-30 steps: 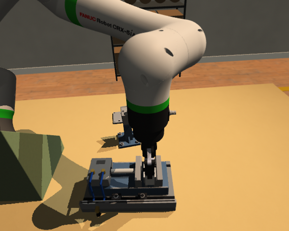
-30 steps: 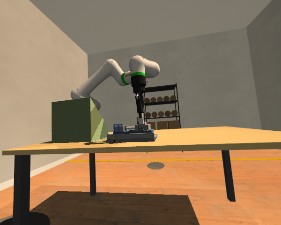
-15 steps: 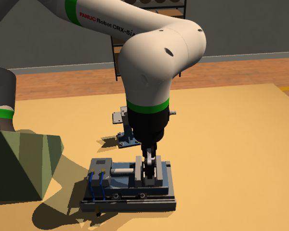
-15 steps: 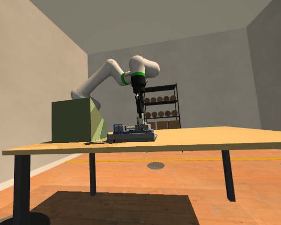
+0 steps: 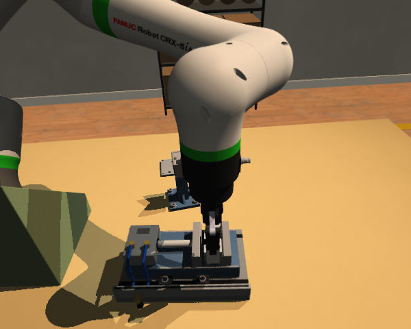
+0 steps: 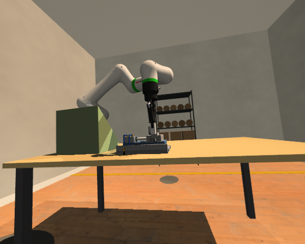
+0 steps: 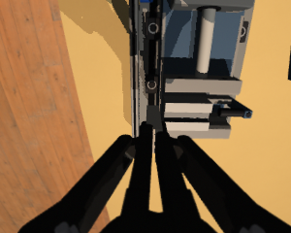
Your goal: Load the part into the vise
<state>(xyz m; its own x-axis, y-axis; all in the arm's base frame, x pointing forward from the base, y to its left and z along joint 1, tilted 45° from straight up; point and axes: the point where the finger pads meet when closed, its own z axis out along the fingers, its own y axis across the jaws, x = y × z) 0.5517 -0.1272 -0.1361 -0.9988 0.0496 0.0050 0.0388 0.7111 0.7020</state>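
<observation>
My hand is 50 mm to the right of the part and 40 mm above it. Round my hand: moving jaw: 30 mm behind, 70 mm to the left, 60 mm below; fixed jaw: 30 mm ahead, 60 mm to the left, 60 mm below; work stop: 110 mm to the left, 50 mm below.
</observation>
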